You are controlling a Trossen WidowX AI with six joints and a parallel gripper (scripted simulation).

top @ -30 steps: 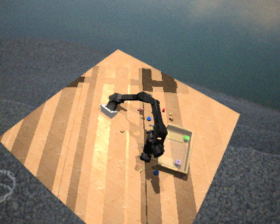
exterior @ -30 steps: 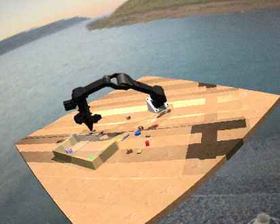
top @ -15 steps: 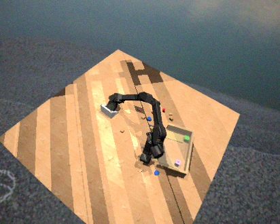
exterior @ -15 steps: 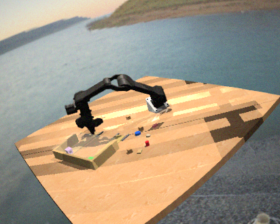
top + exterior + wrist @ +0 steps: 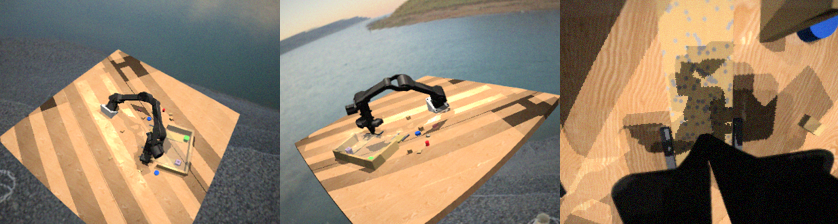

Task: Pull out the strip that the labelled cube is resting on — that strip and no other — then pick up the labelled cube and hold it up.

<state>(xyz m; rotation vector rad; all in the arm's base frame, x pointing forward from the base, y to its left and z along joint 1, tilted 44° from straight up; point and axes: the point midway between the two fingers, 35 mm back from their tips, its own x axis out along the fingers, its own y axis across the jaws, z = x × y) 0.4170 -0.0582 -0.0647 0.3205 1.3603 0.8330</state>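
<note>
The tan speckled strip is 90 mm ahead of my gripper tip and 30 mm to the left of it. From my gripper tip the other things lie so: pink block: 260 mm behind, 250 mm to the left; then red block: 370 mm to the left, 120 mm behind, 10 mm above.
</note>
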